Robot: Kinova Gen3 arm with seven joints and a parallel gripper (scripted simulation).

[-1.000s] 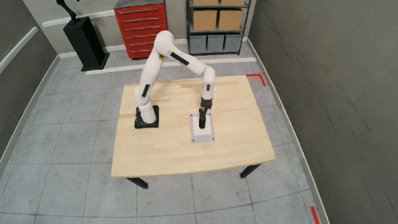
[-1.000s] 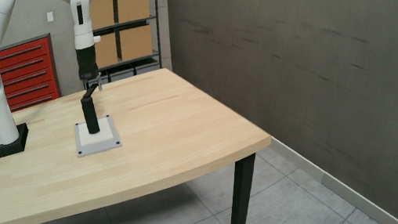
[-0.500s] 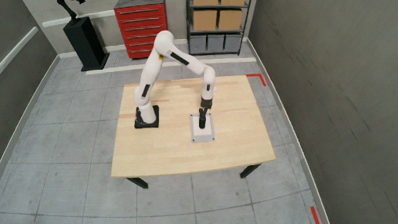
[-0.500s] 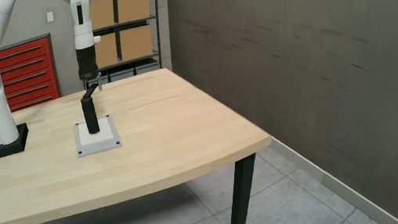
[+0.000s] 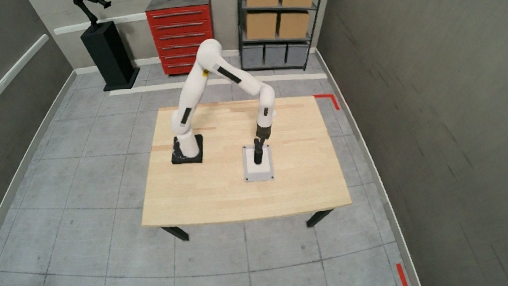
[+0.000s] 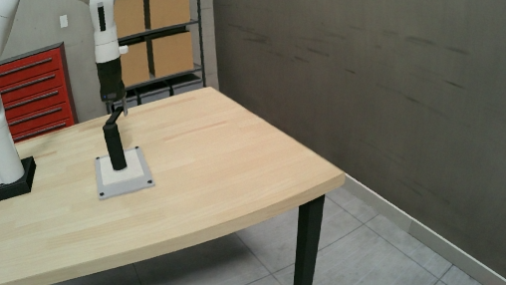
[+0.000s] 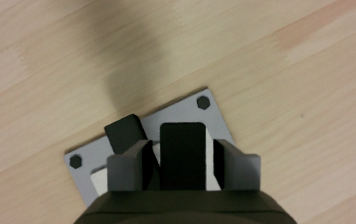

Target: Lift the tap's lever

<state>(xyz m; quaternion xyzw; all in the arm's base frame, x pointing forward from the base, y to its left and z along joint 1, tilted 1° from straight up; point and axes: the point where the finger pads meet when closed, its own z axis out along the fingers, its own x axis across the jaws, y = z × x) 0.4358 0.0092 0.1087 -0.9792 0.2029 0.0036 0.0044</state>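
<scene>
My gripper is now 10 mm past the black lever and 30 mm to the left of it. The rest, counted from my hand: tap 30 mm behind, 60 mm to the right, 40 mm below; then plate 40 mm behind, 90 mm to the right, 140 mm below.
</scene>
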